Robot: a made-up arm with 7 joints.
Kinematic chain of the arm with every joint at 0, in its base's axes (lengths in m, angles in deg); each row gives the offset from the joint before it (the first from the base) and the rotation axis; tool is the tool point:
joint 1: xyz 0 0 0 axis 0 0.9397 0.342
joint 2: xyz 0 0 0 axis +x
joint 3: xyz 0 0 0 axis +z
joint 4: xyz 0.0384 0 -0.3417 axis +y
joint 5: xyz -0.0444 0 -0.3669 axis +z
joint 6: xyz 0 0 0 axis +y
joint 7: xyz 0 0 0 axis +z
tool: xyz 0 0 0
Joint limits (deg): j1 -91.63..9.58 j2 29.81..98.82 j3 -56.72..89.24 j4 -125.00..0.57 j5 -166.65..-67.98 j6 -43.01..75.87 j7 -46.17..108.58
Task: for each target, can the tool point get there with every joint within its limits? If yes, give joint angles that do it. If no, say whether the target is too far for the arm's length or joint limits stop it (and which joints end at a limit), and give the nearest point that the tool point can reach.
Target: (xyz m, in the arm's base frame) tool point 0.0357 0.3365 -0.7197
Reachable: no: too far | nearest point 0.0320 0.3019 -0.6456 | short by 0.082 m
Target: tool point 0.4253 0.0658 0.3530
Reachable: yes | joints -75.68 52.90 -4.10 -90.80 -102.79 2.94 -21.43
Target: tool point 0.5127 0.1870 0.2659
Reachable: yes | joints -68.43 37.21 20.33 -76.74 -102.49 39.18 -27.10
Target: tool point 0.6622 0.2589 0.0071
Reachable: yes | joints -71.37 43.51 -14.81 -22.63 -102.98 -4.31 -6.42
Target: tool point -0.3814 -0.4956 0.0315
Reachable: no: joint limits stop it (at a limit: joint 1, joint 2, joint 3, joint 4) | nearest point 0.2113 -0.3257 0.1007 | short by 0.620 m
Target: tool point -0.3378 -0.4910 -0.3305
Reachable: no: joint limits stop it (at a limit: joint 1, joint 2, joint 3, joint 4) | nearest point 0.1610 -0.1707 -0.3253 | short by 0.593 m
